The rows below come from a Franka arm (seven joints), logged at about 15 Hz.
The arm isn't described. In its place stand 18 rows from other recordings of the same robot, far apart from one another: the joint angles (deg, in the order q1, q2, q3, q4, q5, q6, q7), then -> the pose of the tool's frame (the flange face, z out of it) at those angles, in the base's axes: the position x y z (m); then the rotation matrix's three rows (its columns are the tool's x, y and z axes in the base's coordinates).
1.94, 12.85, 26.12, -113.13, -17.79, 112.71, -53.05 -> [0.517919 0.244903 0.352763], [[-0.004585 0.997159 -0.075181], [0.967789 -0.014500 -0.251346], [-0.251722 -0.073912 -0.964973]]
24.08, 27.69, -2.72, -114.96, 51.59, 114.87, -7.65 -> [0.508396 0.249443 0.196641], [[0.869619 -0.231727 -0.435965], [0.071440 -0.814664 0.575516], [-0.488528 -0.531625 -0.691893]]
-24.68, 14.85, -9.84, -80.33, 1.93, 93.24, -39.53 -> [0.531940 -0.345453 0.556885], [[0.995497 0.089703 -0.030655], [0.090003 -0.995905 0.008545], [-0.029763 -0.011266 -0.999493]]
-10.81, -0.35, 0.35, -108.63, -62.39, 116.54, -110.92 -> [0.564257 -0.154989 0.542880], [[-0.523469 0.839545 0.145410], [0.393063 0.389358 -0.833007], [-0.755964 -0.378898 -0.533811]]
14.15, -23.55, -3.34, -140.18, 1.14, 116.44, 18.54 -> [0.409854 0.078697 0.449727], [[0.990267 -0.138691 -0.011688], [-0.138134 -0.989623 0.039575], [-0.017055 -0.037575 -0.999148]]
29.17, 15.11, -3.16, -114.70, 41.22, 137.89, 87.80 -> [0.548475 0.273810 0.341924], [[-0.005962 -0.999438 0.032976], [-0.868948 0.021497 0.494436], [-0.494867 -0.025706 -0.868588]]
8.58, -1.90, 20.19, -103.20, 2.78, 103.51, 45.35 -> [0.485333 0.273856 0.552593], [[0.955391 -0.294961 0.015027], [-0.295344 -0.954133 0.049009], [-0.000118 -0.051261 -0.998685]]
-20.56, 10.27, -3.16, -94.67, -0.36, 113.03, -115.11 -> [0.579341 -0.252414 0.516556], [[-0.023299 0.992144 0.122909], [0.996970 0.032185 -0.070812], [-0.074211 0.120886 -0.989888]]
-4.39, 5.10, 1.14, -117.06, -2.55, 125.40, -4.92 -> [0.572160 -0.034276 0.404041], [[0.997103 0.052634 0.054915], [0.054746 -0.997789 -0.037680], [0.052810 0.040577 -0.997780]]
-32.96, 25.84, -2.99, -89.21, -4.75, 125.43, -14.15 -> [0.568535 -0.409484 0.404740], [[0.938470 -0.331900 0.095478], [-0.311809 -0.933141 -0.178949], [0.148488 0.138167 -0.979215]]
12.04, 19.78, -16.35, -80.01, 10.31, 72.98, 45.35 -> [0.606808 0.002167 0.490226], [[0.569210 -0.700077 -0.431152], [-0.736156 -0.667489 0.111948], [-0.366162 0.253673 -0.895307]]
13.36, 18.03, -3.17, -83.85, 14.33, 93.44, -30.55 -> [0.625507 0.142531 0.493798], [[0.777049 0.603426 -0.179087], [0.629313 -0.750513 0.201732], [-0.012677 -0.269457 -0.962929]]
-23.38, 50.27, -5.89, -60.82, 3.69, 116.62, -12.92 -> [0.696544 -0.354838 0.314222], [[0.959949 -0.268797 0.079040], [-0.264180 -0.962335 -0.064184], [0.093315 0.040733 -0.994803]]
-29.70, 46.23, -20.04, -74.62, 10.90, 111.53, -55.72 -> [0.523833 -0.507998 0.268704], [[0.984717 0.106245 -0.137999], [0.111889 -0.993146 0.033791], [-0.133463 -0.048715 -0.989856]]
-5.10, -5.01, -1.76, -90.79, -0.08, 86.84, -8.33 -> [0.517605 -0.063250 0.660154], [[0.999500 0.025643 0.018480], [0.025665 -0.999670 -0.000924], [0.018450 0.001398 -0.999829]]
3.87, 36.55, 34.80, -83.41, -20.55, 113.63, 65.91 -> [0.609498 0.357121 0.359549], [[0.910503 -0.413453 -0.006348], [-0.413277 -0.910408 0.018974], [-0.013624 -0.014652 -0.999800]]
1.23, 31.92, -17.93, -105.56, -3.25, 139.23, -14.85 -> [0.627464 -0.173649 0.241690], [[0.998275 0.058622 0.003195], [0.058022 -0.976837 -0.205967], [-0.008953 0.205797 -0.978554]]
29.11, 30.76, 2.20, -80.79, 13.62, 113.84, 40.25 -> [0.604070 0.378631 0.396773], [[0.962659 -0.259190 -0.078158], [-0.236026 -0.944955 0.226609], [-0.132590 -0.199700 -0.970845]]
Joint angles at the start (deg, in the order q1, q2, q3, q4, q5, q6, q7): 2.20, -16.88, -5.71, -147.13, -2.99, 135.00, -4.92
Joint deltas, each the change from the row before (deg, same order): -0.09, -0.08, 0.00, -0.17, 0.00, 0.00, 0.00; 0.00, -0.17, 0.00, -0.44, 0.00, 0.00, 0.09; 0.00, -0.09, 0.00, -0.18, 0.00, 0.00, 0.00; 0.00, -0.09, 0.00, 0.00, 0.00, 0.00, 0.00; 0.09, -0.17, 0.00, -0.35, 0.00, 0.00, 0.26; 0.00, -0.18, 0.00, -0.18, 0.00, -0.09, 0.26; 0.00, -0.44, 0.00, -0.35, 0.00, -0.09, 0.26; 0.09, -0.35, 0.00, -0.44, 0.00, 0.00, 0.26; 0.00, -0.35, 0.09, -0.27, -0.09, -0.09, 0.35; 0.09, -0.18, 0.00, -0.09, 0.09, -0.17, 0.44; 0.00, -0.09, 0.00, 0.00, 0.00, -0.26, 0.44; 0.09, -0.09, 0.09, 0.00, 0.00, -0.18, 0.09; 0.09, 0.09, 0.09, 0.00, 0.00, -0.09, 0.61; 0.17, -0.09, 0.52, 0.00, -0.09, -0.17, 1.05; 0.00, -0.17, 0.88, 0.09, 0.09, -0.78, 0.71; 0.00, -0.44, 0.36, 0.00, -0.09, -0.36, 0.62
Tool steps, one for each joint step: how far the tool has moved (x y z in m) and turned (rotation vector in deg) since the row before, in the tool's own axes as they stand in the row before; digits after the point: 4 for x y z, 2 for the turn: -0.0010, 0.0005, 0.0006, 0.01, -0.09, 0.08; -0.0025, -0.0004, 0.0019, 0.05, -0.27, 0.08; -0.0010, -0.0002, 0.0006, 0.02, -0.09, -0.01; 0.0000, 0.0000, -0.0007, 0.00, 0.09, 0.00; -0.0019, -0.0010, 0.0013, 0.04, -0.18, 0.16; -0.0012, -0.0002, 0.0001, 0.02, -0.09, 0.26; -0.0022, -0.0003, -0.0005, 0.04, 0.00, 0.25; -0.0024, -0.0010, 0.0006, 0.05, -0.09, 0.16; -0.0016, -0.0008, -0.0005, -0.06, -0.01, 0.19; -0.0008, -0.0007, -0.0004, 0.09, -0.07, 0.41; -0.0005, 0.0000, -0.0003, 0.01, -0.17, 0.44; -0.0002, -0.0013, -0.0004, -0.01, -0.09, -0.09; 0.0000, -0.0013, 0.0008, -0.02, -0.18, 0.43; 0.0000, -0.0049, -0.0005, -0.19, -0.07, 0.32; -0.0007, -0.0062, -0.0009, -0.17, -0.50, -0.07; -0.0007, -0.0024, -0.0027, -0.16, 0.09, 0.22
